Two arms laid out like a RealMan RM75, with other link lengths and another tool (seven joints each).
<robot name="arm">
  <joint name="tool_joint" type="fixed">
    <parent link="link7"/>
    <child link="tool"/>
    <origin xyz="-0.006 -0.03 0.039" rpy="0 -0.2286 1.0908"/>
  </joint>
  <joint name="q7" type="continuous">
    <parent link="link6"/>
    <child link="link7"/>
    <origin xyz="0 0 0.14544"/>
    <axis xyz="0 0 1"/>
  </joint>
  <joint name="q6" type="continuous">
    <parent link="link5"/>
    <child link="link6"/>
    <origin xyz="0 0 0"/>
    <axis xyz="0 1 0"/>
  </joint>
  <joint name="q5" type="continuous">
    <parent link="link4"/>
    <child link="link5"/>
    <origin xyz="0 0 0.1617"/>
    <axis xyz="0 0 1"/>
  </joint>
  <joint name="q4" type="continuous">
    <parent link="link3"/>
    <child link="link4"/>
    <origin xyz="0 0 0"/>
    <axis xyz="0 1 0"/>
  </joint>
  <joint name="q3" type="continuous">
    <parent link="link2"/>
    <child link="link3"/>
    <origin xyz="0 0 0.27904"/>
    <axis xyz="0 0 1"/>
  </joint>
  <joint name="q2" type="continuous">
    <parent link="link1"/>
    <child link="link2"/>
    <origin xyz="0 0 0"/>
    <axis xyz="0 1 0"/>
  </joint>
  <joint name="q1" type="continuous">
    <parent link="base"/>
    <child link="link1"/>
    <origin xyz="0 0 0.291"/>
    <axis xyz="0 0 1"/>
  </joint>
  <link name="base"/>
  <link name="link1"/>
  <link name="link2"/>
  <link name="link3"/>
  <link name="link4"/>
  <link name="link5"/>
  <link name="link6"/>
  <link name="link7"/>
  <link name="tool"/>
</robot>
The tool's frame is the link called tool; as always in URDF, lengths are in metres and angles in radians. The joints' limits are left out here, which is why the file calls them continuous.
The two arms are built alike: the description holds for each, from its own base.
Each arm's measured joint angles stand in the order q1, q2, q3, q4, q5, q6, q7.
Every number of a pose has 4 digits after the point.
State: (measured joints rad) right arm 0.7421 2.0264 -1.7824 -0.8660 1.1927 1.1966 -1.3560; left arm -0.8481 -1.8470 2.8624 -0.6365 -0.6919 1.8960 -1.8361
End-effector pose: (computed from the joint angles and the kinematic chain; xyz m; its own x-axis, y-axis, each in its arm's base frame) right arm 0.1844 0.3355 -0.0857 0.4579 -0.8803 -0.1242 -0.8883 -0.4476 -0.1029; left arm -0.2119 0.4135 0.1498 0.9205 -0.2765 0.2760 -0.0205 -0.7397 -0.6726
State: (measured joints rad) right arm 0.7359 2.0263 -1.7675 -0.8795 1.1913 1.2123 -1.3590; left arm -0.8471 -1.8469 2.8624 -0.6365 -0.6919 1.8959 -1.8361
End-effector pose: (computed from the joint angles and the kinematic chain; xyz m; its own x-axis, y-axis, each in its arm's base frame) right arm 0.1826 0.3347 -0.0839 0.4572 -0.8803 -0.1264 -0.8890 -0.4485 -0.0920; left arm -0.2123 0.4133 0.1498 0.9209 -0.2755 0.2758 -0.0198 -0.7397 -0.6727
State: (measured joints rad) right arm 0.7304 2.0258 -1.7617 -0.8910 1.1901 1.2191 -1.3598; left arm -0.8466 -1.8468 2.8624 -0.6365 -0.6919 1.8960 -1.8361
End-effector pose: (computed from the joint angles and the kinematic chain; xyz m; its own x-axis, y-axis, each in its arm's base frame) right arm 0.1816 0.3341 -0.0827 0.4588 -0.8791 -0.1289 -0.8883 -0.4509 -0.0869; left arm -0.2125 0.4132 0.1499 0.9210 -0.2751 0.2758 -0.0195 -0.7397 -0.6727
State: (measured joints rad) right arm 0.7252 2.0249 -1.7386 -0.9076 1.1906 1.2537 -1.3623; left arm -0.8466 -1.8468 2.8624 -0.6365 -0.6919 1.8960 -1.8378
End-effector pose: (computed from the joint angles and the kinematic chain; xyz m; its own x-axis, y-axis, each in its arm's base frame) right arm 0.1788 0.3318 -0.0797 0.4554 -0.8818 -0.1224 -0.8903 -0.4503 -0.0679; left arm -0.2125 0.4132 0.1498 0.9210 -0.2739 0.2769 -0.0181 -0.7404 -0.6720
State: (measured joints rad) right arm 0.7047 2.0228 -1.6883 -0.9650 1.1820 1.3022 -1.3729; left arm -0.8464 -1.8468 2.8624 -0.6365 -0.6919 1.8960 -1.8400
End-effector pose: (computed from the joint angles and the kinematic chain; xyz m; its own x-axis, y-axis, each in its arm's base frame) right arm 0.1715 0.3313 -0.0709 0.4672 -0.8731 -0.1396 -0.8836 -0.4666 -0.0390; left arm -0.2126 0.4131 0.1498 0.9211 -0.2721 0.2783 -0.0162 -0.7412 -0.6710
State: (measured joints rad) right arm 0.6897 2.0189 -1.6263 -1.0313 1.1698 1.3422 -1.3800; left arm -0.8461 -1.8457 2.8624 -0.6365 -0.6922 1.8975 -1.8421
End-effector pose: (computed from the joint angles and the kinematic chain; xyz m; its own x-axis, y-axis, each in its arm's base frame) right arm 0.1617 0.3363 -0.0583 0.4842 -0.8563 -0.1797 -0.8721 -0.4890 -0.0198; left arm -0.2126 0.4129 0.1502 0.9209 -0.2716 0.2795 -0.0153 -0.7419 -0.6703
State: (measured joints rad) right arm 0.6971 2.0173 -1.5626 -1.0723 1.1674 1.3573 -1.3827; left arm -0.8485 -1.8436 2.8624 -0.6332 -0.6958 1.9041 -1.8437
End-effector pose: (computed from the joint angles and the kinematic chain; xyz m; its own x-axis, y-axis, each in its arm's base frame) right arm 0.1480 0.3475 -0.0459 0.4923 -0.8374 -0.2374 -0.8627 -0.5056 -0.0054; left arm -0.2103 0.4129 0.1508 0.9170 -0.2788 0.2854 -0.0180 -0.7436 -0.6684
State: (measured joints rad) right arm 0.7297 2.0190 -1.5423 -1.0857 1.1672 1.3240 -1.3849; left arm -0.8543 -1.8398 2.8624 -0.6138 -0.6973 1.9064 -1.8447
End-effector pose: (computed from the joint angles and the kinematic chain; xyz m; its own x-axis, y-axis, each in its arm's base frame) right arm 0.1305 0.3613 -0.0409 0.5169 -0.8052 -0.2908 -0.8431 -0.5377 -0.0099; left arm -0.2059 0.4135 0.1494 0.9096 -0.2871 0.3003 -0.0189 -0.7507 -0.6604
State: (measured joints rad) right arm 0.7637 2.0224 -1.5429 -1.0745 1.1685 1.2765 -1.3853; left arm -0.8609 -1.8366 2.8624 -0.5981 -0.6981 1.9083 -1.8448
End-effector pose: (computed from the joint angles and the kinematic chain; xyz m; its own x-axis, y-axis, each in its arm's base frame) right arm 0.1172 0.3727 -0.0409 0.5315 -0.7807 -0.3286 -0.8303 -0.5570 -0.0197; left arm -0.2015 0.4144 0.1483 0.9030 -0.2957 0.3116 -0.0219 -0.7562 -0.6540
